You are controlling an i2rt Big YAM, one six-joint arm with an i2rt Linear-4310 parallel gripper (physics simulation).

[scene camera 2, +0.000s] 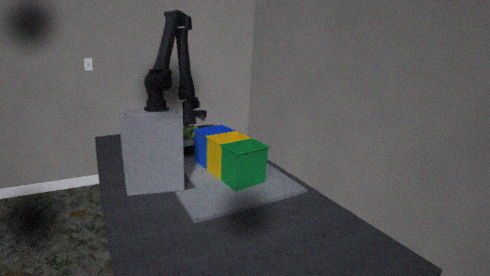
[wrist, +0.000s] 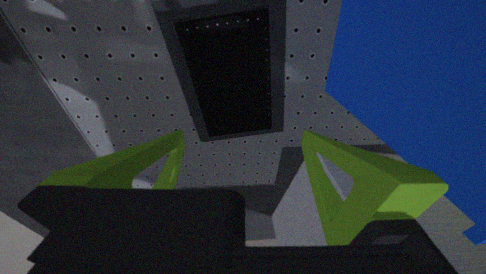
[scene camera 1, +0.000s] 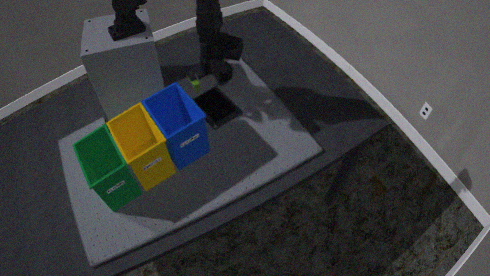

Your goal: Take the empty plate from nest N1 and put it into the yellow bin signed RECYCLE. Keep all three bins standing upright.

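Pixels of known places: gripper, fingertip midpoint: (scene camera 2: 187,137) (wrist: 243,136) (scene camera 1: 209,87); arm's base, origin of the base link: (scene camera 2: 156,110) (scene camera 1: 126,30).
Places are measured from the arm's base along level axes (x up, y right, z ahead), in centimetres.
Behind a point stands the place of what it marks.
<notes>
A black rectangular plate (scene camera 1: 216,106) @(y -18.8, x -29.1, z 25.7 cm) (wrist: 227,80) @(y -19.5, x -29.7, z 24.7 cm) lies in a nest with a dark grey rim (wrist: 278,75) @(y -13.7, x -30.0, z 24.8 cm); no nest label can be read. My gripper (scene camera 1: 207,85) @(y -18.3, x -21.5, z 22.9 cm) (scene camera 2: 190,132) @(y -18.3, x -21.5, z 22.9 cm) (wrist: 243,136) @(y -18.3, x -21.5, z 22.9 cm) is open and empty, above the board near the plate's end on the pedestal side. Its green fingers stand wide apart in the wrist view, with the plate beyond their tips. The yellow bin (scene camera 1: 150,167) @(y 12.1, x -21.3, z 40.1 cm) (scene camera 2: 214,157) @(y 13.4, x -21.8, z 23.3 cm) stands upright between the blue bin (scene camera 1: 189,145) @(y -1.6, x -22.3, z 39.4 cm) (scene camera 2: 201,150) @(y 0.6, x -22.6, z 22.5 cm) (wrist: 410,75) @(y -7.3, x -21.1, z 27.2 cm) and the green bin (scene camera 1: 117,187) @(y 24.1, x -20.6, z 41.0 cm) (scene camera 2: 244,167) @(y 31.2, x -20.6, z 28.3 cm), both upright. The signs are too blurred to read.
The blue bin stands close beside the nest. The grey pedestal (scene camera 1: 122,70) @(y 6.5, x -9.1, z 8.5 cm) (scene camera 2: 152,155) @(y 15.3, x -14.8, z -6.9 cm) carries the arm's base behind the bins. The bins and nest stand on a light perforated board (scene camera 1: 80,220) @(y 43.1, x -31.2, z 37.9 cm) (scene camera 2: 200,212) @(y 39.1, x -31.2, z 3.6 cm) on a dark table (scene camera 2: 300,240) @(y 69.9, x -32.5, z 26.7 cm).
</notes>
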